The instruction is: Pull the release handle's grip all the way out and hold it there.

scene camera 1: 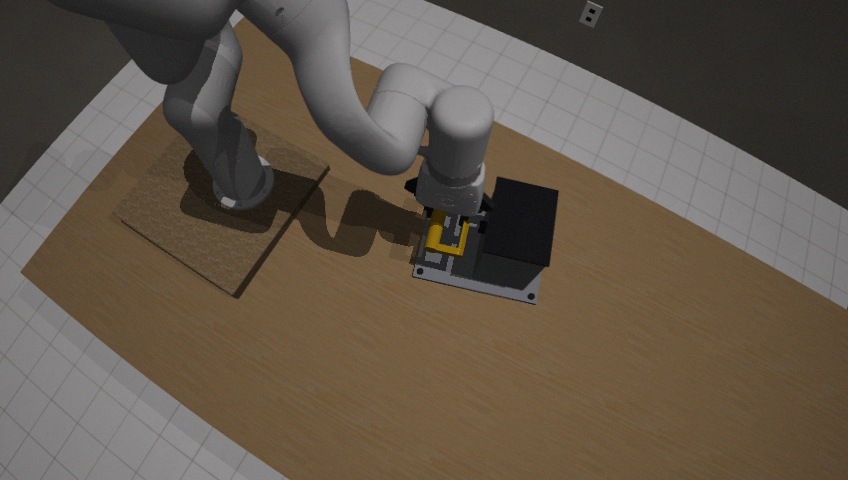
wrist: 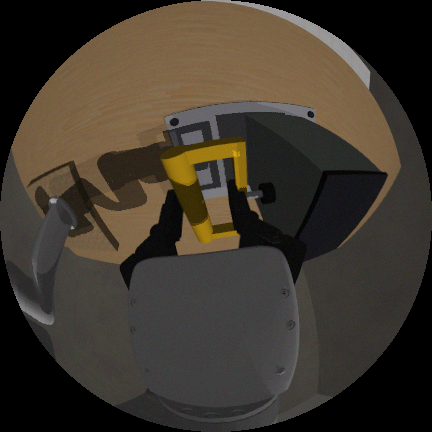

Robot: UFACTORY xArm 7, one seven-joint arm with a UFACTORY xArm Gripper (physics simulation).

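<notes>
The release handle is a yellow frame with a thick round grip (scene camera 1: pixel 435 237) (wrist: pixel 180 175) on its side away from the dark box. My gripper (scene camera 1: pixel 455 218) (wrist: pixel 202 194) is over the handle, its fingers partly spread and straddling the grip. In the wrist view the left fingertip is close against the grip's outer side; contact is hard to tell. A visible gap separates the grip from the right finger, which stands inside the frame near its thin back bar (wrist: pixel 240 167). The grip stands apart from the box. In the scene view the gripper body hides the handle's far end.
The dark box (scene camera 1: pixel 523 220) (wrist: pixel 350 205) stands on a grey baseplate (scene camera 1: pixel 476 285) (wrist: pixel 250 107), beside the right finger. A black knob (wrist: pixel 267 193) on a short rod sticks out from the box near that finger. The arm's base stands on a brown board (scene camera 1: pixel 208 255) at the left.
</notes>
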